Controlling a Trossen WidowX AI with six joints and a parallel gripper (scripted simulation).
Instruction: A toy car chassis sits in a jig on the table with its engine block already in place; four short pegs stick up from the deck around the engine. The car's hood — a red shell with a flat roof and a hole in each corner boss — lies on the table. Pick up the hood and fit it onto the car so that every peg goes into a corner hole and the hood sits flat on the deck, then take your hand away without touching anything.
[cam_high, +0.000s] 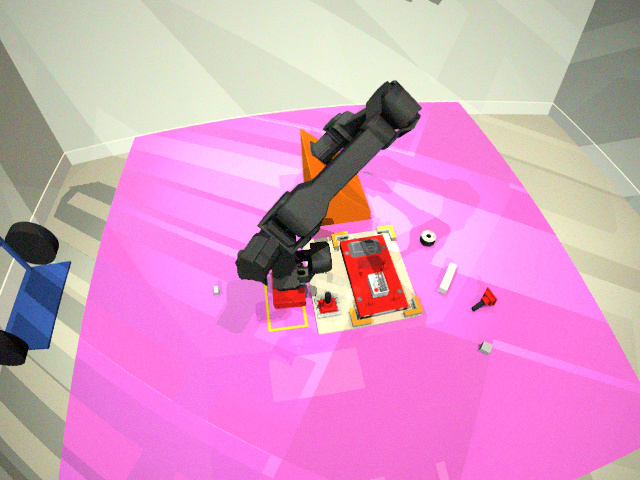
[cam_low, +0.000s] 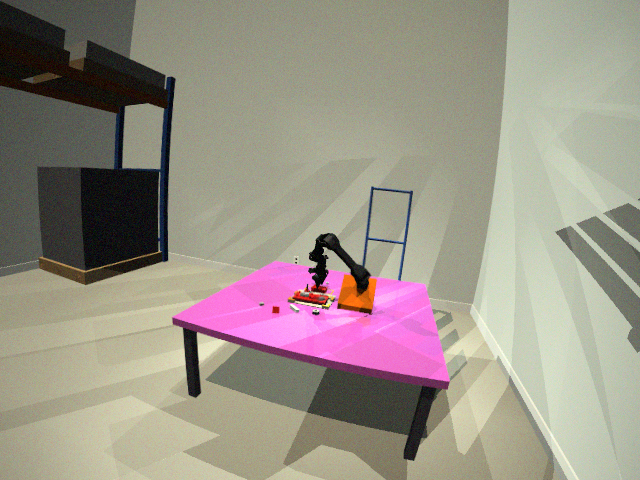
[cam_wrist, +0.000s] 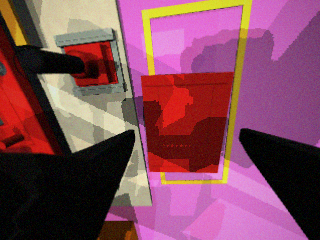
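Now: the red hood 10 mm below my gripper tip. The rest, counted from my gripper tip: grey engine block (30 mm ahead, 200 mm to the left, 10 mm below); white bar (20 mm ahead, 370 mm to the left, 20 mm below).
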